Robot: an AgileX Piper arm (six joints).
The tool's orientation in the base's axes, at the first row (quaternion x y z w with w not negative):
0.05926, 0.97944, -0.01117, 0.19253
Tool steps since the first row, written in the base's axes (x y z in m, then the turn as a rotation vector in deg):
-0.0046, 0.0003, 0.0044, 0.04, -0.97, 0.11
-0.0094, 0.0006, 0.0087, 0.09, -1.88, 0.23
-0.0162, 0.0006, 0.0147, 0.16, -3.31, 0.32
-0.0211, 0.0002, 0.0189, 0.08, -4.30, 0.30
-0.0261, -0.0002, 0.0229, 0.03, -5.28, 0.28
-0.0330, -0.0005, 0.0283, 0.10, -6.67, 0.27
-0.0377, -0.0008, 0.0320, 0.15, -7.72, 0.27
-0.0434, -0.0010, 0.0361, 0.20, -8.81, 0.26
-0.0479, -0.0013, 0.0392, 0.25, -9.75, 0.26
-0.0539, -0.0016, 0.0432, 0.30, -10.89, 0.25
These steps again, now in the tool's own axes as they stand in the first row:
0.0026, -0.0003, -0.0058, -0.19, -0.96, -0.04
0.0054, -0.0005, -0.0116, -0.38, -1.86, -0.10
0.0094, -0.0013, -0.0197, -0.64, -3.27, -0.09
0.0123, -0.0023, -0.0254, -0.67, -4.26, -0.06
0.0153, -0.0033, -0.0310, -0.72, -5.24, -0.01
0.0196, -0.0044, -0.0386, -0.94, -6.61, 0.09
0.0224, -0.0053, -0.0438, -1.10, -7.65, 0.15
0.0261, -0.0062, -0.0497, -1.27, -8.72, 0.23
0.0290, -0.0070, -0.0542, -1.42, -9.65, 0.29
0.0330, -0.0080, -0.0602, -1.59, -10.77, 0.37

